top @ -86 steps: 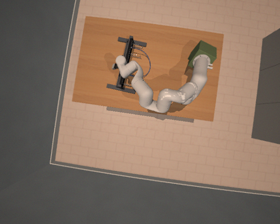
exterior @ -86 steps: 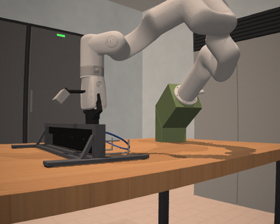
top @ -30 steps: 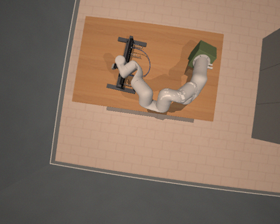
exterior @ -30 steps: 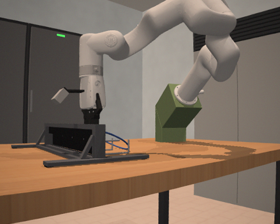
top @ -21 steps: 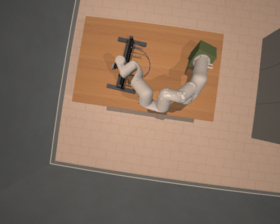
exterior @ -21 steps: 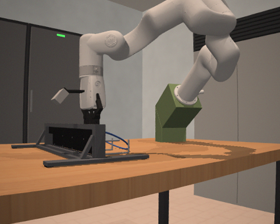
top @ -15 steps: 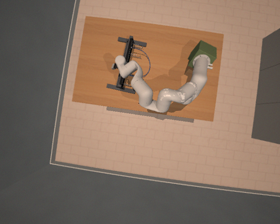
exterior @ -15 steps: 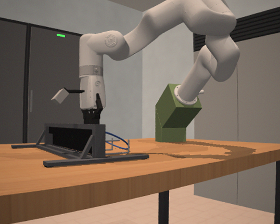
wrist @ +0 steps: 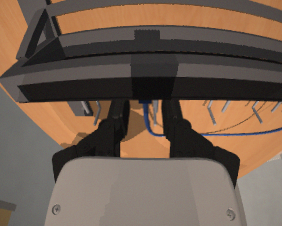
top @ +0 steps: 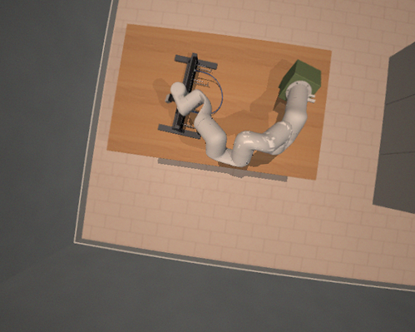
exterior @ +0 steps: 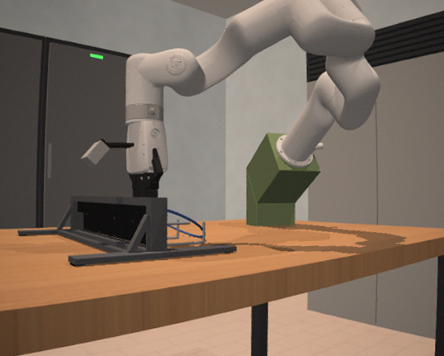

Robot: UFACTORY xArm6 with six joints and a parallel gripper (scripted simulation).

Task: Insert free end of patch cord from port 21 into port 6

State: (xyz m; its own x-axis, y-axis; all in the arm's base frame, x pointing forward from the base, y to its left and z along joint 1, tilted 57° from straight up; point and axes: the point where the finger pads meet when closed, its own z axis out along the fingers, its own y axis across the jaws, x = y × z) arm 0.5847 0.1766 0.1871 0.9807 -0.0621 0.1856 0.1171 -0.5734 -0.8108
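Now: the plug 2 cm ahead of my hand and 1 cm below it.
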